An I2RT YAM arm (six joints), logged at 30 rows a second.
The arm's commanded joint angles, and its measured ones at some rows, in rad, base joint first. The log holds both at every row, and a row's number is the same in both.
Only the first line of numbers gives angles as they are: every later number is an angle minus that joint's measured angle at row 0.
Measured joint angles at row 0:
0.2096 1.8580 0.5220 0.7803 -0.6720 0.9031
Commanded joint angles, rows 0 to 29:
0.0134 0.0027 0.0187 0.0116 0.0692 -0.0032
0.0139 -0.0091 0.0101 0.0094 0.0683 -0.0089
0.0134 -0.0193 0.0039 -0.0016 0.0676 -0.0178
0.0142 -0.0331 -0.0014 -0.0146 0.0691 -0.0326
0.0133 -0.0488 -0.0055 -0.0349 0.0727 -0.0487
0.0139 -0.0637 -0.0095 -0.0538 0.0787 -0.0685
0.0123 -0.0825 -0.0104 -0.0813 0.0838 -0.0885
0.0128 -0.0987 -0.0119 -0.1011 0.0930 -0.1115
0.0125 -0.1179 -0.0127 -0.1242 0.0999 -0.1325
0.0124 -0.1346 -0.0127 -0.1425 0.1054 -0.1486
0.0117 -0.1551 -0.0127 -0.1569 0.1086 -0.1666
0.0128 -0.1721 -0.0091 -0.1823 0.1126 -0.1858
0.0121 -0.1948 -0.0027 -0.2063 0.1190 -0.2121
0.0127 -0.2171 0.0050 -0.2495 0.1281 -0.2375
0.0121 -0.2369 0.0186 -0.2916 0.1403 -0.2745
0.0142 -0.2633 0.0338 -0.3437 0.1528 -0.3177
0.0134 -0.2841 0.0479 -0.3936 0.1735 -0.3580
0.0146 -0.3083 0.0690 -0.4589 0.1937 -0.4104
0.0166 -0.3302 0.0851 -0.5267 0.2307 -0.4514
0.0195 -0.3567 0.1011 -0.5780 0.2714 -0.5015
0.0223 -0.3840 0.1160 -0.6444 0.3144 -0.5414
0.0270 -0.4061 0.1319 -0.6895 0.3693 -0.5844
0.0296 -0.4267 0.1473 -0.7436 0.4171 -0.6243
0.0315 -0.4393 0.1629 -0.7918 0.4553 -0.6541
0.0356 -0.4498 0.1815 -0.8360 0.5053 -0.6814
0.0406 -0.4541 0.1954 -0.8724 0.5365 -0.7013
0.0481 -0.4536 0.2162 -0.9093 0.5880 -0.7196
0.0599 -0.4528 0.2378 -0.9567 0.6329 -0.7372
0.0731 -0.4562 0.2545 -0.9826 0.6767 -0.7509
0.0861 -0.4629 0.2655 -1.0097 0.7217 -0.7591
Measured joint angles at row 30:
0.0458 -0.4395 0.1942 -0.7980 0.4807 -0.6309
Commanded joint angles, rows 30 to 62:
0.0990 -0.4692 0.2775 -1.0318 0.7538 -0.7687
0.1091 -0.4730 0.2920 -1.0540 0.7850 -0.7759
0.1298 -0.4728 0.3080 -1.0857 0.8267 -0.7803
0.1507 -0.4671 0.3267 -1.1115 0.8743 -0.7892
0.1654 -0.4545 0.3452 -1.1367 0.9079 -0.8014
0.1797 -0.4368 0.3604 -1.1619 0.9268 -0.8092
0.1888 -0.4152 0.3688 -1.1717 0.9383 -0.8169
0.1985 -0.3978 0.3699 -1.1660 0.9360 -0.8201
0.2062 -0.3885 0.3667 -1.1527 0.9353 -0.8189
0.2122 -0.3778 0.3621 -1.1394 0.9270 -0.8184
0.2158 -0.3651 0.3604 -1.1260 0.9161 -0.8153
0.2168 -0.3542 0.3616 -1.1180 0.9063 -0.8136
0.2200 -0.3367 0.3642 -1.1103 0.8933 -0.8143
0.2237 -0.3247 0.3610 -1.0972 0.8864 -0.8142
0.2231 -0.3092 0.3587 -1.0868 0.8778 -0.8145
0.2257 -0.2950 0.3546 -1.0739 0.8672 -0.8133
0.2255 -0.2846 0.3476 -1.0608 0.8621 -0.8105
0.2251 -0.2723 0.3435 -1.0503 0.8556 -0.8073
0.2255 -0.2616 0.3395 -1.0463 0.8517 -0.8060
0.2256 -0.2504 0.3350 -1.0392 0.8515 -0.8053
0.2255 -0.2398 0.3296 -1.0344 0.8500 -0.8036
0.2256 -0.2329 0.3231 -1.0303 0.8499 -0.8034
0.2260 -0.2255 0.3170 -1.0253 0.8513 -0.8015
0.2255 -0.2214 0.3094 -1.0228 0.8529 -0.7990
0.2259 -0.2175 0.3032 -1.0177 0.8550 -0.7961
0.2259 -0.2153 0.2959 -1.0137 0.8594 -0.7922
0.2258 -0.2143 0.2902 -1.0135 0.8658 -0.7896
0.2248 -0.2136 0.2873 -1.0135 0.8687 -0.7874
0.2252 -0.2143 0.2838 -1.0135 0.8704 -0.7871
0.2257 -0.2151 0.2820 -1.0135 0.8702 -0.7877
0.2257 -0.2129 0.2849 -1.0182 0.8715 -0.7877
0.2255 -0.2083 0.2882 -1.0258 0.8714 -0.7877
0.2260 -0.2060 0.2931 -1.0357 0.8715 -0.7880
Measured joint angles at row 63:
0.2217 -0.2484 0.3201 -0.9918 0.8656 -0.7969
